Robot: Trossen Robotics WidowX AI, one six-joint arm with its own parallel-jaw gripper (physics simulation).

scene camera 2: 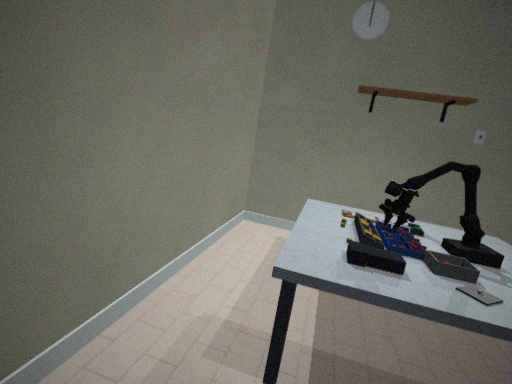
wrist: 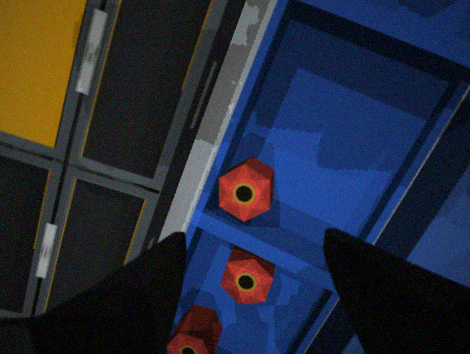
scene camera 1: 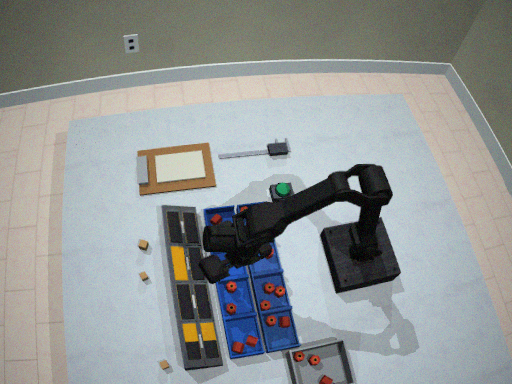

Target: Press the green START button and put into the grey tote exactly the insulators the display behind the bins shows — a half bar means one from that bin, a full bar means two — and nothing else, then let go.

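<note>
My gripper (scene camera 1: 239,259) (scene camera 2: 392,225) (wrist: 255,241) is partly open and empty, above the blue bins (scene camera 1: 243,327) (wrist: 350,195). In the wrist view, a red insulator (wrist: 245,212) stands upright in a bin corner beside a divider, ahead of and between the fingertips. Beyond the divider are another insulator (wrist: 247,296) and a partly cut-off one (wrist: 200,320). The display (scene camera 1: 202,363) (wrist: 112,173) shows one full yellow bar in its second section and two half bars in its front section. The grey tote (scene camera 1: 348,361) (scene camera 2: 452,271) holds three insulators. The green START button (scene camera 1: 283,189) stands behind the arm.
A clipboard (scene camera 1: 179,167) and a caliper (scene camera 1: 277,149) lie at the back. Small wooden blocks (scene camera 1: 143,245) (scene camera 1: 144,276) (scene camera 1: 165,365) lie left of the display. In scene view 2, a long black box (scene camera 2: 375,257) stands in front of the display, and a flat plate (scene camera 2: 475,295) lies near the tote.
</note>
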